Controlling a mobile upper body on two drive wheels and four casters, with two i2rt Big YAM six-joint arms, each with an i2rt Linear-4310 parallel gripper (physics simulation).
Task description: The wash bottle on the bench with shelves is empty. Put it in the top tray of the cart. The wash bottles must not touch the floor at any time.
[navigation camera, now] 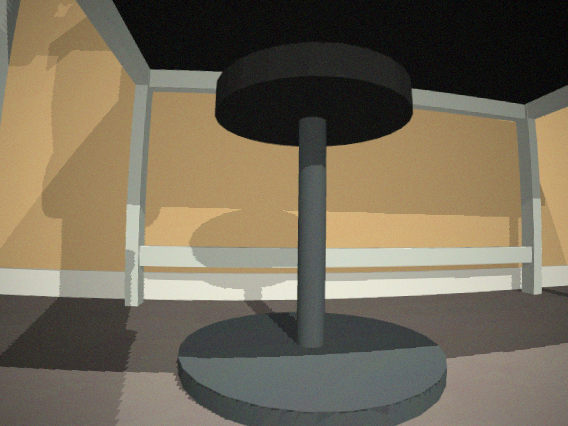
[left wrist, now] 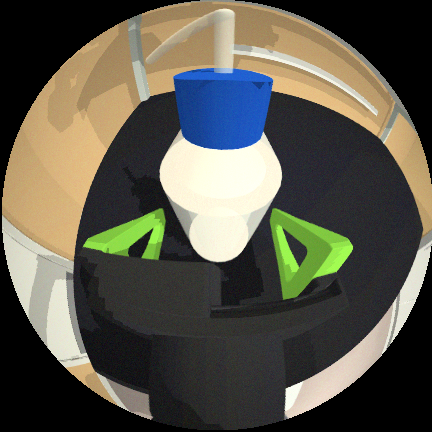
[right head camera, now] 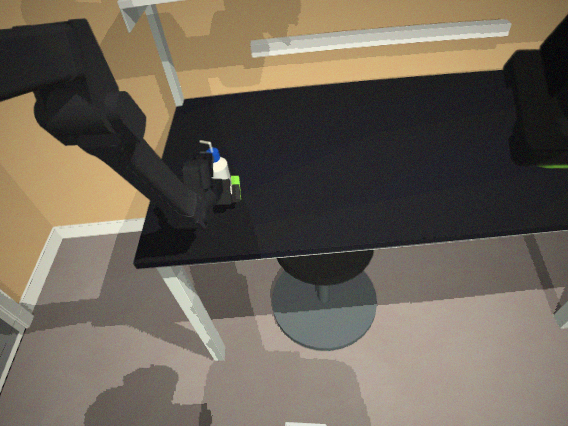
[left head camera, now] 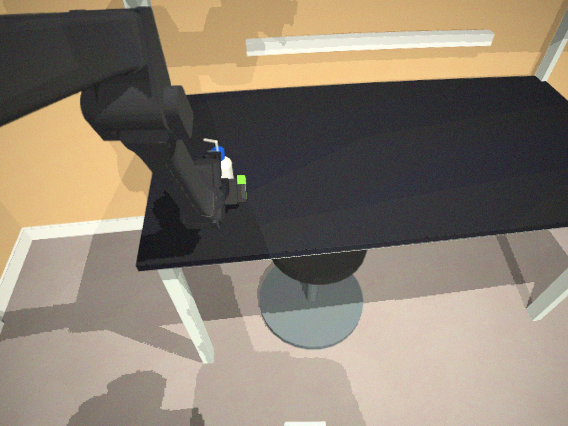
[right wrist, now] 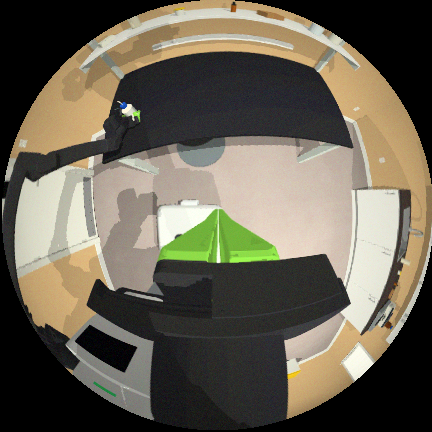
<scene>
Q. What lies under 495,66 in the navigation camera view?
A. A bench with shelves.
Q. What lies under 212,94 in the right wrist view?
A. A bench with shelves.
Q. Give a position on a white cabinets with dark counter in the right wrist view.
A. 380,217
</scene>
